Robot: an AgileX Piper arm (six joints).
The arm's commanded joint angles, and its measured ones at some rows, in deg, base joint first. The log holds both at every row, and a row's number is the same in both.
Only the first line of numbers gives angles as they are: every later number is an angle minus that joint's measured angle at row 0.
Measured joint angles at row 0:
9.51, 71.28, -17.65, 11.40, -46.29, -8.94
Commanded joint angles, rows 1 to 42:
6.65, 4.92, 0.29, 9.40, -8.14, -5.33
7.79, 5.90, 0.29, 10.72, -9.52, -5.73
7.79, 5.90, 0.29, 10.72, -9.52, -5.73
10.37, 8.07, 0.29, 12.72, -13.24, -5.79
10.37, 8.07, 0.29, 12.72, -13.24, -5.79
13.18, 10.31, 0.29, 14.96, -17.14, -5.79
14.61, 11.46, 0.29, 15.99, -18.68, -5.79
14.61, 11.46, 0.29, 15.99, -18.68, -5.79
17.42, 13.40, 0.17, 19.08, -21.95, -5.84
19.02, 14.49, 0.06, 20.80, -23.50, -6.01
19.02, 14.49, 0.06, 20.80, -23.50, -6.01
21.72, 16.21, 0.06, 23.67, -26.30, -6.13
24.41, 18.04, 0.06, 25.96, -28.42, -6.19
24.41, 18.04, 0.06, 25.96, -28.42, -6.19
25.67, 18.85, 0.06, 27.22, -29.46, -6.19
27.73, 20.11, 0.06, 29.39, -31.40, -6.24
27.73, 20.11, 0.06, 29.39, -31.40, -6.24
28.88, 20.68, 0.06, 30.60, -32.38, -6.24
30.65, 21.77, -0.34, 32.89, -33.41, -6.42
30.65, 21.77, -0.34, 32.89, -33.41, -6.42
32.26, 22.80, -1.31, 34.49, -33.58, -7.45
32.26, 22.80, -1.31, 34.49, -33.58, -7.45
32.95, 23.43, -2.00, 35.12, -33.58, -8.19
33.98, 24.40, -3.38, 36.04, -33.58, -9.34
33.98, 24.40, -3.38, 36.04, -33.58, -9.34
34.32, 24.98, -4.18, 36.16, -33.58, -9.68
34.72, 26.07, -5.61, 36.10, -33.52, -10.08
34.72, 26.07, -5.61, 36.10, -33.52, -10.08
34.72, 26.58, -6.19, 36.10, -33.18, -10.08
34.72, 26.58, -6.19, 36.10, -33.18, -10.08
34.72, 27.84, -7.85, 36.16, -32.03, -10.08
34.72, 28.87, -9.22, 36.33, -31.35, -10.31
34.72, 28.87, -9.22, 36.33, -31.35, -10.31
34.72, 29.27, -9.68, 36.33, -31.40, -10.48
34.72, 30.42, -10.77, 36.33, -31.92, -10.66
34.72, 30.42, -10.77, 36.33, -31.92, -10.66
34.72, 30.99, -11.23, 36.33, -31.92, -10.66
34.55, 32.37, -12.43, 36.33, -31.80, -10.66
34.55, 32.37, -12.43, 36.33, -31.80, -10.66
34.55, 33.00, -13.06, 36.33, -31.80, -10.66
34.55, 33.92, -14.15, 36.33, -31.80, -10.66
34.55, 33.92, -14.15, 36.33, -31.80, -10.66
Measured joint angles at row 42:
34.55, 32.77, -12.37, 36.38, -22.81, -9.85
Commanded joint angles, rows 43 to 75:
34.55, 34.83, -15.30, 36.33, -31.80, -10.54
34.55, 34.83, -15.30, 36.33, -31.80, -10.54
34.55, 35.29, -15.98, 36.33, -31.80, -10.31
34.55, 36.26, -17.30, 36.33, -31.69, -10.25
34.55, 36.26, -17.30, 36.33, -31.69, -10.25
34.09, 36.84, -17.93, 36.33, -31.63, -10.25
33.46, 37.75, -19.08, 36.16, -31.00, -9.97
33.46, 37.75, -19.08, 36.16, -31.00, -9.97
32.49, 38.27, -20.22, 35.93, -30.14, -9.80
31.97, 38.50, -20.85, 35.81, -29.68, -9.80
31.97, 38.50, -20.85, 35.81, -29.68, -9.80
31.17, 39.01, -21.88, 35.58, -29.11, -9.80
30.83, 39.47, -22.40, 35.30, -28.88, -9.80
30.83, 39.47, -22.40, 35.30, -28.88, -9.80
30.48, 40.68, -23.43, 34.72, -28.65, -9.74
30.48, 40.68, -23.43, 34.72, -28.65, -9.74
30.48, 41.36, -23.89, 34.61, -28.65, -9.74
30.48, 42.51, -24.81, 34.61, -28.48, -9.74
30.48, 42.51, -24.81, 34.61, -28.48, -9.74
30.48, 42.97, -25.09, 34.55, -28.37, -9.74
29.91, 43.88, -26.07, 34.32, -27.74, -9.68
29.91, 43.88, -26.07, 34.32, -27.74, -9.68
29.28, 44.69, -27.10, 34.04, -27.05, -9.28
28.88, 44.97, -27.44, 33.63, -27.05, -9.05
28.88, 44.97, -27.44, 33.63, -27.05, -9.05
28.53, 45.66, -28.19, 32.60, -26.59, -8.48
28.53, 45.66, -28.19, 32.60, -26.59, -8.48
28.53, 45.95, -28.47, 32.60, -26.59, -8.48
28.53, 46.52, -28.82, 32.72, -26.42, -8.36
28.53, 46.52, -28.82, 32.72, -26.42, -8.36
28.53, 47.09, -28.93, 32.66, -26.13, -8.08
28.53, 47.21, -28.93, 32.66, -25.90, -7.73
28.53, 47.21, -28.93, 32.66, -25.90, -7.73
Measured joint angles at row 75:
28.65, 46.75, -28.42, 33.29, -23.32, -8.82
